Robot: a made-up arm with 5 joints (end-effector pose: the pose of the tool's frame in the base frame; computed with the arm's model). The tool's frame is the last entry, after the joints. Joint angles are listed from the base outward.
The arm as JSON. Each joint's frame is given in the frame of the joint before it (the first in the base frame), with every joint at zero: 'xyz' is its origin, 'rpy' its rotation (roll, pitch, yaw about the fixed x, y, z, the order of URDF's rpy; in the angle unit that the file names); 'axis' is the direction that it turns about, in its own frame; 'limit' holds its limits. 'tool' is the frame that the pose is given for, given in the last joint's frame.
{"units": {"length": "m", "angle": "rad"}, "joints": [
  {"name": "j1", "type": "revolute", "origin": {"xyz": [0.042, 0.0, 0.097], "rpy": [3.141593, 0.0, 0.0]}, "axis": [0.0, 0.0, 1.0], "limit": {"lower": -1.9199, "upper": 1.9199}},
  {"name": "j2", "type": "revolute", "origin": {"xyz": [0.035, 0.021, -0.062], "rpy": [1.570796, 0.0, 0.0]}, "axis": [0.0, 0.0, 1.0], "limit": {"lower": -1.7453, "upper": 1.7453}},
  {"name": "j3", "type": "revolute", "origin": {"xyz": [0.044, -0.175, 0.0], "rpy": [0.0, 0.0, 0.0]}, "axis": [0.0, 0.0, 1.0], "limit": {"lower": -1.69, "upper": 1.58}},
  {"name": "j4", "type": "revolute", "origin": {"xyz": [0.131, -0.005, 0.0], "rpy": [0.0, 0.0, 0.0]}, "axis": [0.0, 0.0, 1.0], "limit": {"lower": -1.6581, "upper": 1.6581}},
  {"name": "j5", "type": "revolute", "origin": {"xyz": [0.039, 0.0, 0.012], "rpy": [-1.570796, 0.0, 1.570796]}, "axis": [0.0, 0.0, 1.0], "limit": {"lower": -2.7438, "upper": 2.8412}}
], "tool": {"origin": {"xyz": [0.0, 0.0, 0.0], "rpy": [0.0, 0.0, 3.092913]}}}
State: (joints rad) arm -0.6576 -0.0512 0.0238 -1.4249 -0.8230
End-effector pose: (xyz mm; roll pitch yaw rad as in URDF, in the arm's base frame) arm 210.1 118.4 383.3 3.0507 -0.0762 -1.6088
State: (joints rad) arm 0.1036 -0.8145 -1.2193 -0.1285 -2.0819
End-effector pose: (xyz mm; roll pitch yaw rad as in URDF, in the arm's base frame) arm -105.0 6.2 458.4 -2.6241 -0.3006 -1.1947
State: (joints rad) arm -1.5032 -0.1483 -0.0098 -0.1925 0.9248
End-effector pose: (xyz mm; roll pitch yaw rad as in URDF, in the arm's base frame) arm 65.7 216.8 377.5 -2.0151 -0.6450 -2.9305
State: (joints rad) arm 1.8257 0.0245 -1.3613 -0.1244 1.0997
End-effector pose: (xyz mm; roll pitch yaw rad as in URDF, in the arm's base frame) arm 4.8 -107.1 500.2 -3.0464 -0.0544 0.2623
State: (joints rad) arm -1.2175 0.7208 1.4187 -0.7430 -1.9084
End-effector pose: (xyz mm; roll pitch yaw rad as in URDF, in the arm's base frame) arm 93.3 113.2 110.0 0.1617 0.0654 -0.7343
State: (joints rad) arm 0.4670 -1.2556 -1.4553 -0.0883 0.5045
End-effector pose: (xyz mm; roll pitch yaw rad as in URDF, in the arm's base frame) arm -208.1 116.0 318.3 2.2514 1.0080 1.7043
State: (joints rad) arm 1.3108 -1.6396 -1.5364 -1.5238 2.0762
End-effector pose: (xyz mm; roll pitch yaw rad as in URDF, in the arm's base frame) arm -37.1 262.3 142.4 0.0113 -0.0056 0.7167
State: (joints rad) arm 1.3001 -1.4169 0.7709 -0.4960 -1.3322
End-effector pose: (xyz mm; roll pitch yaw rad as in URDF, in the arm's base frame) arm 29.8 10.5 347.6 2.7196 -0.0786 -3.0440
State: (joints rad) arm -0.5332 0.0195 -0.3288 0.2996 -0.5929
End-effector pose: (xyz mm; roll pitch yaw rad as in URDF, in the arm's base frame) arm 257.3 116.6 378.1 1.5870 -0.9292 -1.0506
